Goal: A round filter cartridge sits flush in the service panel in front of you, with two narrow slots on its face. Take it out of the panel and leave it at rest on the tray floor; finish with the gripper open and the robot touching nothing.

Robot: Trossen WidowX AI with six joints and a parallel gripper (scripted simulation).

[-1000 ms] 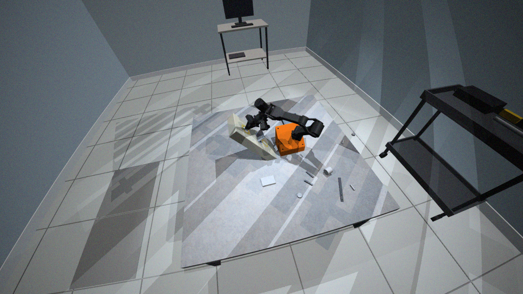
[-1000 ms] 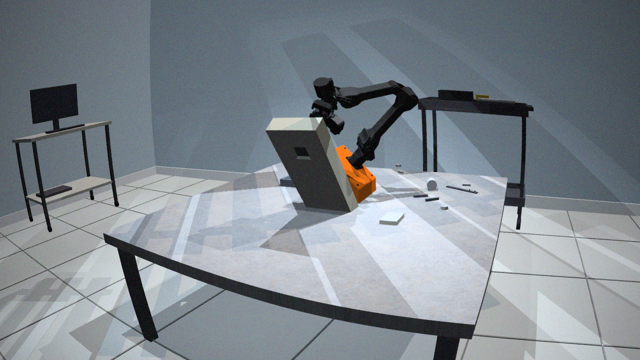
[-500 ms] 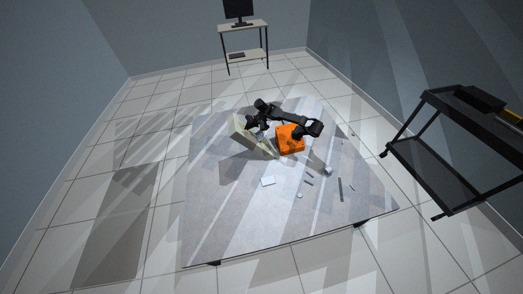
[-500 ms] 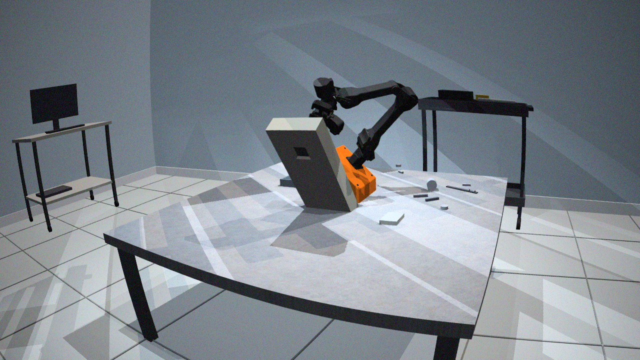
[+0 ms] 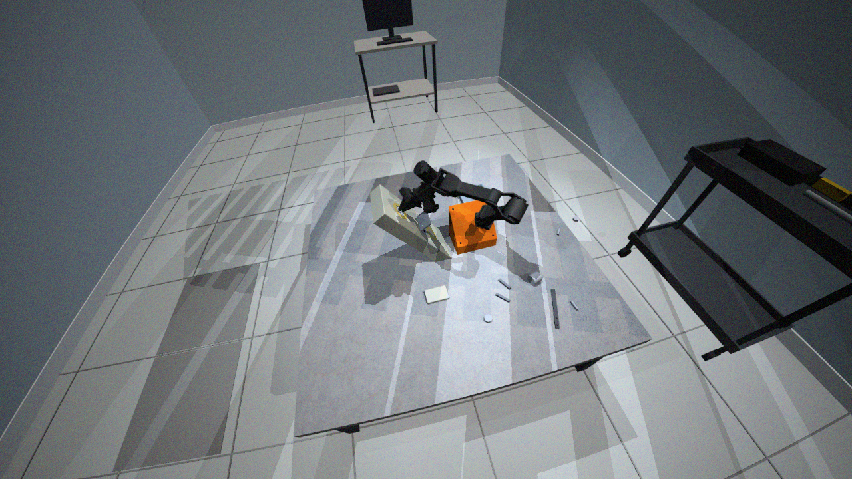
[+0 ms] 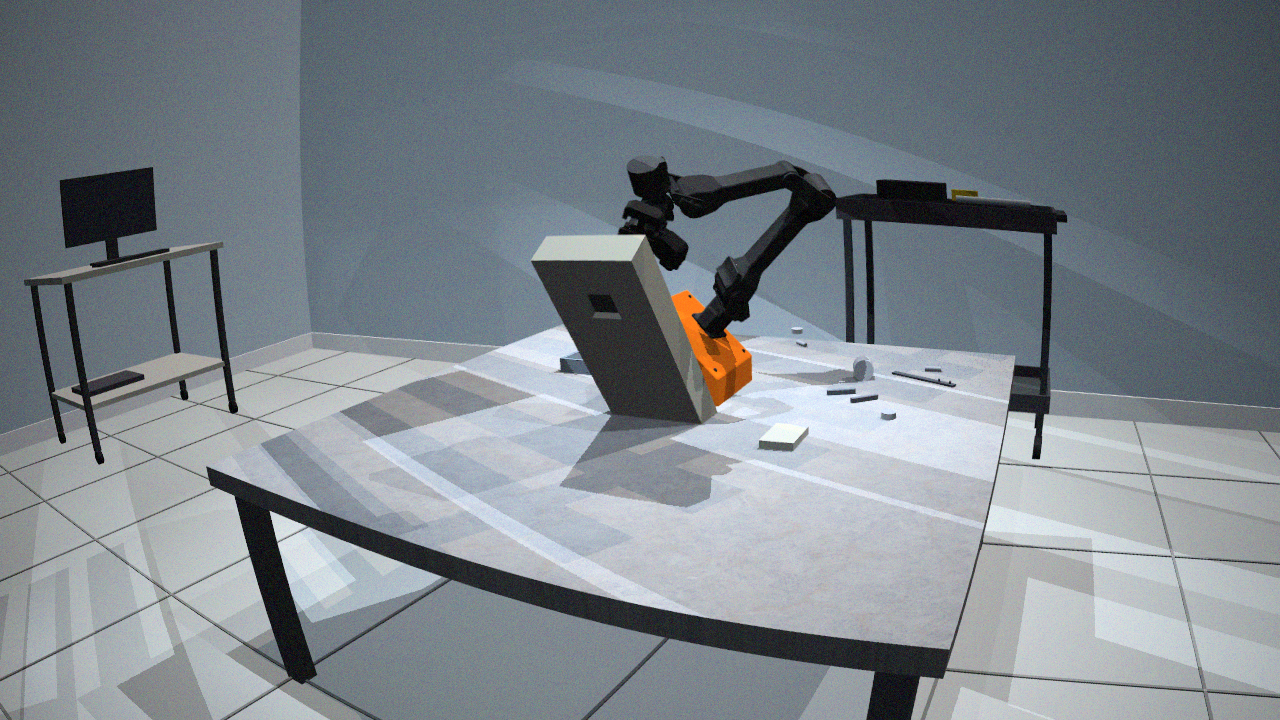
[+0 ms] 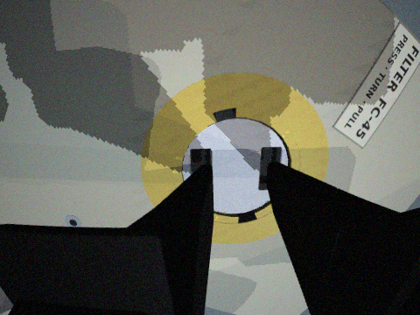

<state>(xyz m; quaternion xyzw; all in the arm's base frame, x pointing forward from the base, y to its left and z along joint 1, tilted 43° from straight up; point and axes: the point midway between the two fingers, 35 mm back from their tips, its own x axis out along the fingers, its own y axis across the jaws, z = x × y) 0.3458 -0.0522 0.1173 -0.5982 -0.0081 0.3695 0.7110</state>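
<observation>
Right now the grey round filter cartridge is 1 cm ahead of my gripper tip and 1 cm below it. The rest, counted from my gripper tip: beige service panel 3 cm behind, 9 cm below; beige block 11 cm behind, 25 cm to the left, 26 cm below; low grey tray 38 cm behind, 33 cm to the right, 26 cm below.
</observation>
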